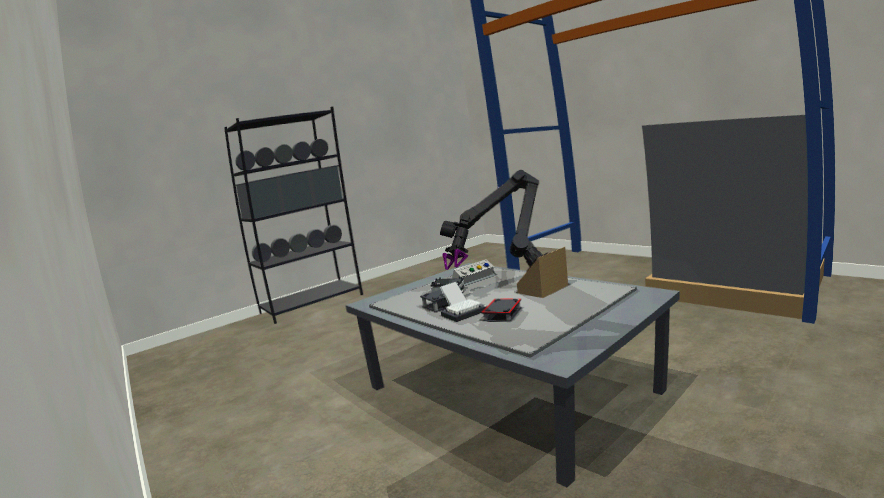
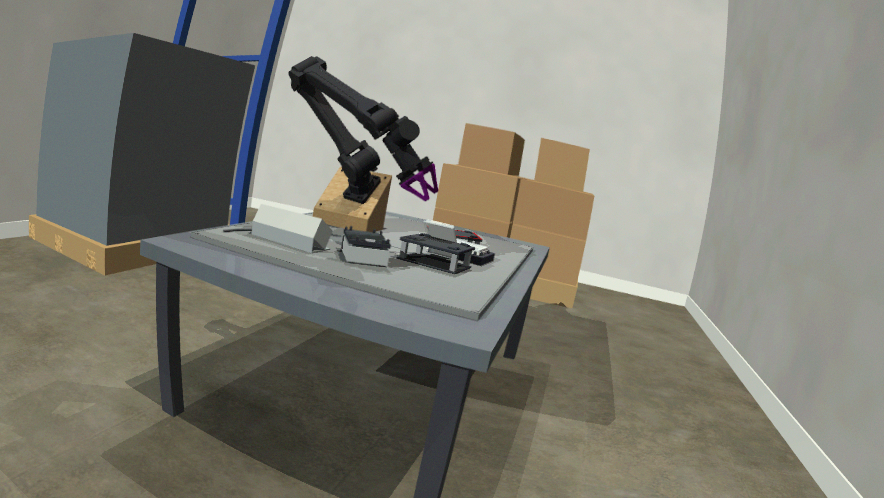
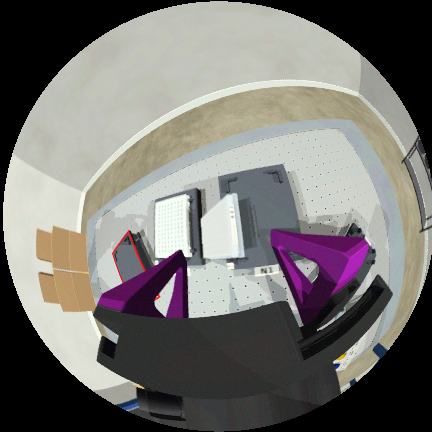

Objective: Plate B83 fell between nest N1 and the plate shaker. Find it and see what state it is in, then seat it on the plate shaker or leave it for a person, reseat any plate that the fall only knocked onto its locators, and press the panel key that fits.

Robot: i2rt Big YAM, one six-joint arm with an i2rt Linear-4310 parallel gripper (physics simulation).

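Places are measured from the arm's base along level axes (x ahead, y left, z up), in centimetres.
Pixels of known places: gripper, between the fingertips: [image 1: 451, 268] [image 2: 432, 196] [image 3: 227, 246]; arm's base, origin of its link: [image 1: 539, 264] [image 2: 362, 189].
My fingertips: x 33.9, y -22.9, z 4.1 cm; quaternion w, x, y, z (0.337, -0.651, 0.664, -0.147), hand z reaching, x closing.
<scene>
For each thing: its top centre in the pictures, then the offset to it from my fingertips. "pt": a spot on its surface instead.
- grey raised platform, centre of its top: [image 3: 258, 211] [image 2: 438, 239] [image 1: 441, 292] dx +5.0, dy -2.9, dz -10.5 cm
- low dark base, centre of its top: [image 3: 170, 226] [image 2: 463, 245] [image 1: 463, 306] dx +6.5, dy +15.1, dz -13.5 cm
- label N1, a spot on its surface: [image 3: 266, 270] pt dx -4.7, dy -2.6, dz -16.5 cm
- white well plate, centre of its top: [image 3: 168, 226] [image 2: 463, 243] [image 1: 463, 305] dx +6.5, dy +15.1, dz -12.8 cm
- key panel, centre of its top: [image 2: 293, 210] [image 1: 472, 264] dx -29.1, dy -22.5, dz -8.3 cm
- red-edged platform, centre of its top: [image 3: 126, 266] [image 2: 454, 230] [image 1: 501, 304] dx -2.1, dy +30.7, dz -12.1 cm
- white box with a black top, a spot on its surface: [image 2: 364, 254] pt dx -4.9, dy -23.9, dz -14.2 cm
My gripper [image 1: 452, 266] [image 2: 431, 194] [image 3: 227, 246] is open and empty, above the fixtures. A pale plate [image 1: 453, 295] [image 2: 439, 230] [image 3: 220, 227], apparently B83, leans steeply between a grey raised platform [image 1: 434, 301] [image 2: 433, 243] [image 3: 272, 215] and a low dark base [image 1: 460, 314] [image 2: 483, 257] [image 3: 196, 215]. Its edge marking is unreadable. The label N1 [image 3: 266, 270] lies before the platform, which has corner locators. A white well plate [image 1: 465, 306] [image 3: 171, 225] sits on the low base; its exact seating is unclear. I cannot tell for certain which fixture is the shaker. The key panel [image 1: 473, 272] [image 2: 287, 228] has several coloured keys.
A red-edged platform [image 1: 502, 306] [image 3: 129, 257] stands on the low base's other side. A white box with a black top [image 2: 364, 254] stands between the raised platform and the panel. The arm's wooden mount [image 1: 544, 275] [image 2: 349, 213] stands behind the fixtures.
</scene>
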